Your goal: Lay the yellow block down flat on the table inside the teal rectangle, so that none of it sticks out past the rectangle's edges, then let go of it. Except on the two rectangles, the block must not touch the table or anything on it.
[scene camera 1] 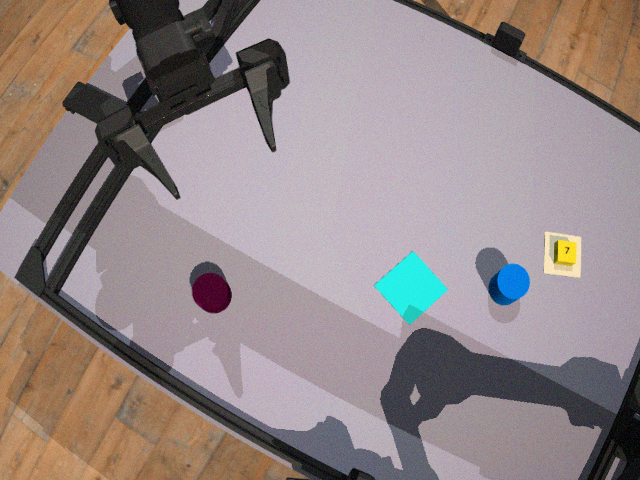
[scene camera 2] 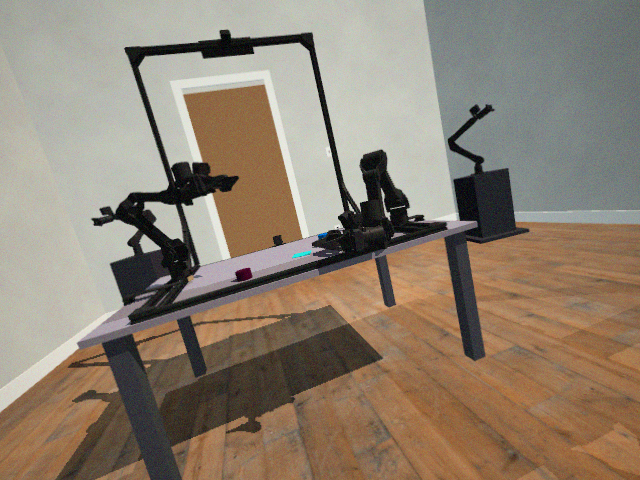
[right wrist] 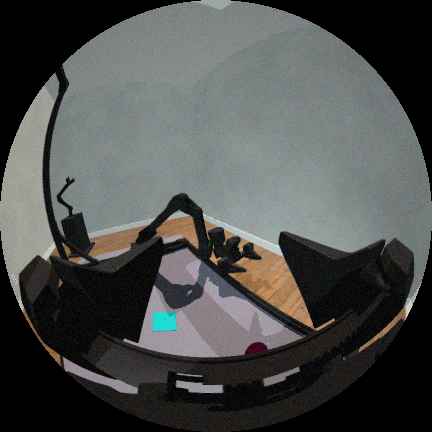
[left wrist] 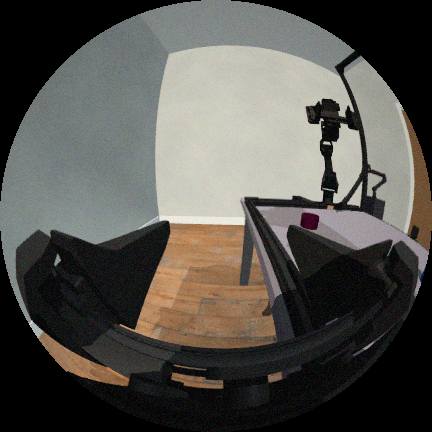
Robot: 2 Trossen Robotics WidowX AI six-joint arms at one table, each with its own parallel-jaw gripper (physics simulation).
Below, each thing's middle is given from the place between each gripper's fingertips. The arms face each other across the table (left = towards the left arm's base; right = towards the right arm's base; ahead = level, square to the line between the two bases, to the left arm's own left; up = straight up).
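Labels:
The maroon cylinder [scene camera 1: 210,291] has my right gripper 80 mm short of it, 30 mm to the left of it and 330 mm above it. Counting from my right hand, I find the teal rectangle [scene camera 1: 411,287] 110 mm behind, 170 mm to the left and 340 mm below, while the blue cylinder [scene camera 1: 512,282] is 190 mm behind, 280 mm to the left and 320 mm below. The pale rectangle [scene camera 1: 550,238] is 300 mm behind that same right hand, 330 mm to the left of it and 340 mm below it.
From my left hand, the maroon cylinder is 170 mm behind, 260 mm to the right and 60 mm below. The teal rectangle is 350 mm behind my left hand, 50 mm to the right of it and 80 mm below it. Counted from my left hand too, the blue cylinder is 440 mm behind, 60 mm to the left and 60 mm below, and the pale rectangle is 540 mm behind, 100 mm to the left and 80 mm below.

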